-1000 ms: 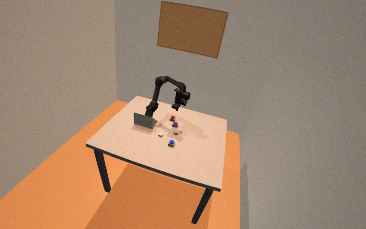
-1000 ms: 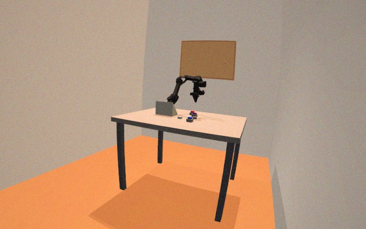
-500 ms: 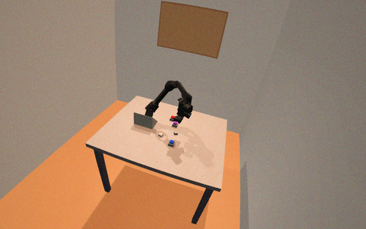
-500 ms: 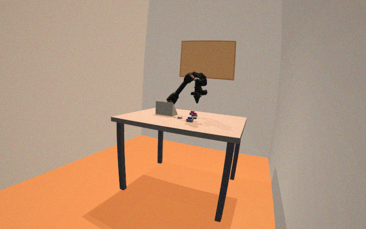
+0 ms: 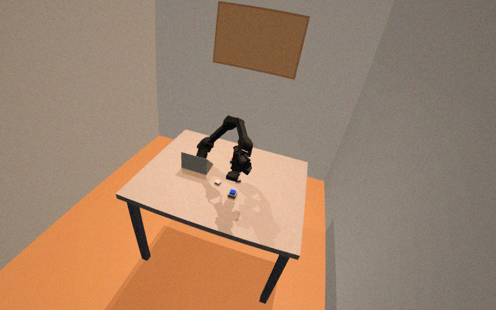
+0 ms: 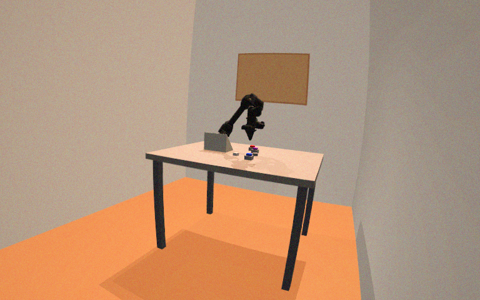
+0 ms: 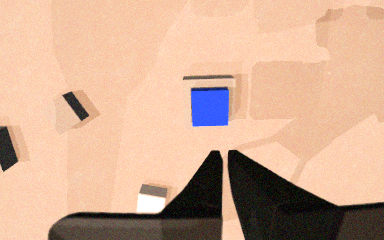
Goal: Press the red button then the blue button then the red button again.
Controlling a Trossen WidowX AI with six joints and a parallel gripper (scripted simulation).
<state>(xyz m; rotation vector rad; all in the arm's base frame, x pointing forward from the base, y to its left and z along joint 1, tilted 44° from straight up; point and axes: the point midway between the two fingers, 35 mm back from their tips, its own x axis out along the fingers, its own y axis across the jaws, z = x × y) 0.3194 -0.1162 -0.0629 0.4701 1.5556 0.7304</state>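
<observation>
The blue button lies 9 cm below my gripper tip. Also, from my gripper tip: purple button (8 cm behind, 25 cm to the left, 9 cm below); then red button (14 cm behind, 33 cm to the left, 9 cm below).
</observation>
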